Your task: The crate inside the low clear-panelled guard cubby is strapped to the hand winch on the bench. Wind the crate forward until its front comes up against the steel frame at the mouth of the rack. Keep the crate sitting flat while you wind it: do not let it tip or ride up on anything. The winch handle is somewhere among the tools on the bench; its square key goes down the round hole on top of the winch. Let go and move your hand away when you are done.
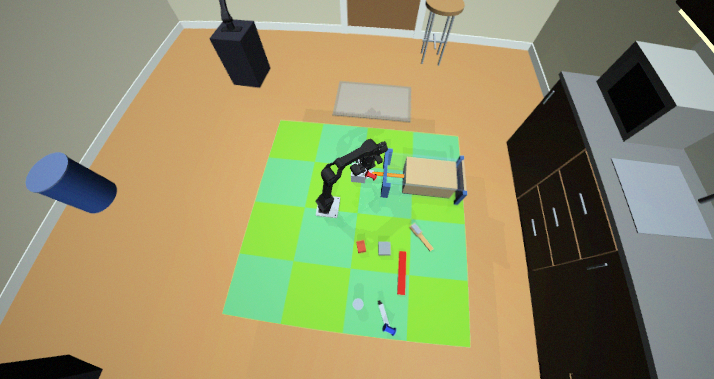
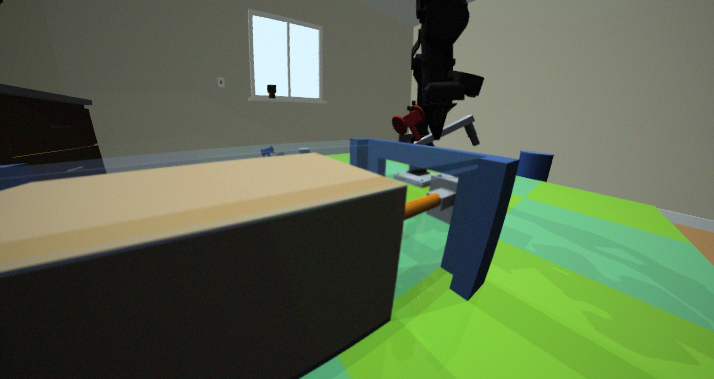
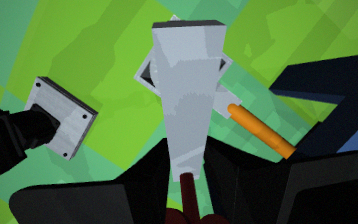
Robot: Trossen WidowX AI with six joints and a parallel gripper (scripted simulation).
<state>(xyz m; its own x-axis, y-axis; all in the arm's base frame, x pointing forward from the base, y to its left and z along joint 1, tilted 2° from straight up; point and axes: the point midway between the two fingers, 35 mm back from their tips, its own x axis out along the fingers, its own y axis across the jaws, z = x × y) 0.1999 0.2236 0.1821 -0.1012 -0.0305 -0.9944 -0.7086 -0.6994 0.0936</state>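
Right now the red-knobbed crank handle is 20 mm above my gripper tip. From my gripper tip the other things lie so: blue steel frame 120 mm ahead, 60 mm to the left, 60 mm below; then grey winch 130 mm below, 60 mm behind, 30 mm to the left; then red knob 40 mm ahead, 30 mm to the right, 20 mm above.
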